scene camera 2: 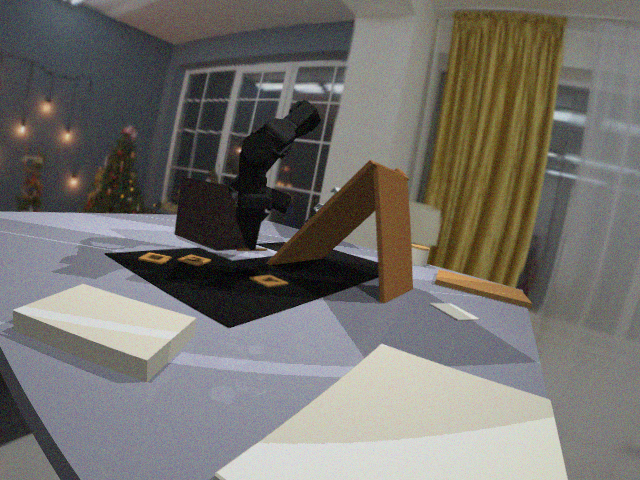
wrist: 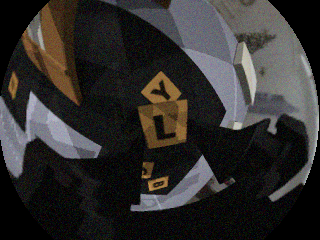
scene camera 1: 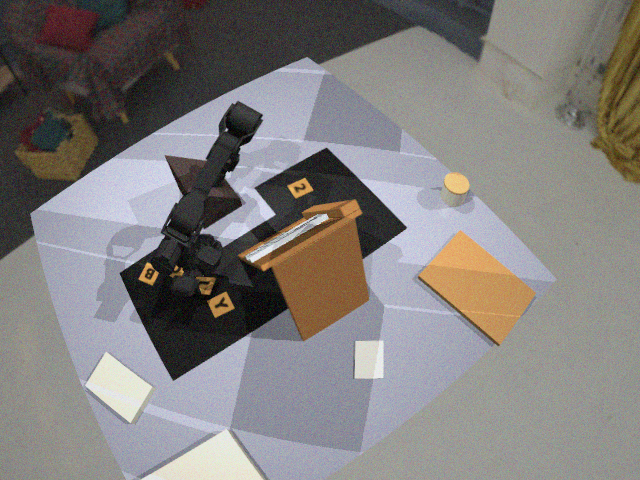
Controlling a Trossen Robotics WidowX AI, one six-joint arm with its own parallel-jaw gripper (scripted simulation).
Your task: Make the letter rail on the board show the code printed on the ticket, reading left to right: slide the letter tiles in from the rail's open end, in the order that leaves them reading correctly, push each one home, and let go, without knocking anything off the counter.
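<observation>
You'd find my gripper in the pictures, and that includes the wrist view and scene camera 1. There's a flat orange slab in the pictures too, plus a white card and a cream block.
</observation>
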